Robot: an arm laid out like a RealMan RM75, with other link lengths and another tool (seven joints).
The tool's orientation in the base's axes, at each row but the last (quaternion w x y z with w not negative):
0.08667 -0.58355 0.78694 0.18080
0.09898 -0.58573 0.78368 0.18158
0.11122 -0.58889 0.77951 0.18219
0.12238 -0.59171 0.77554 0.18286
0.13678 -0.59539 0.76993 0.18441
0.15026 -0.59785 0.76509 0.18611
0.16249 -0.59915 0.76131 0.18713
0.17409 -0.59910 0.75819 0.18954
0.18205 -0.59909 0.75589 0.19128
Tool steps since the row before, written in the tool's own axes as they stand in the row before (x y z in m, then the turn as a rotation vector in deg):
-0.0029 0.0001 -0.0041 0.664 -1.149 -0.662
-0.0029 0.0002 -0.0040 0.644 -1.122 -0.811
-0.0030 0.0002 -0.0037 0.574 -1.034 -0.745
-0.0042 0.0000 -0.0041 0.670 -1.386 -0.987
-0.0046 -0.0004 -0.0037 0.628 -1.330 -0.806
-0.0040 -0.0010 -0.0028 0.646 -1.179 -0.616
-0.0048 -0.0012 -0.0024 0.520 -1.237 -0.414
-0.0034 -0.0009 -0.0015 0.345 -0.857 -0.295
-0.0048 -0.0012 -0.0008 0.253 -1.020 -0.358
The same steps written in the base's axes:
0.0011 0.0010 0.0048 0.939 -1.136 0.167
0.0009 0.0010 0.0048 0.928 -1.171 0.316
0.0008 0.0011 0.0046 0.860 -1.061 0.296
0.0012 0.0019 0.0054 1.180 -1.331 0.427
0.0016 0.0022 0.0052 1.134 -1.201 0.290
0.0019 0.0019 0.0042 0.985 -1.095 0.129
0.0022 0.0027 0.0043 1.075 -0.904 0.006
0.0016 0.0019 0.0029 0.748 -0.617 0.019
0.0022 0.0034 0.0030 0.924 -0.606 0.108

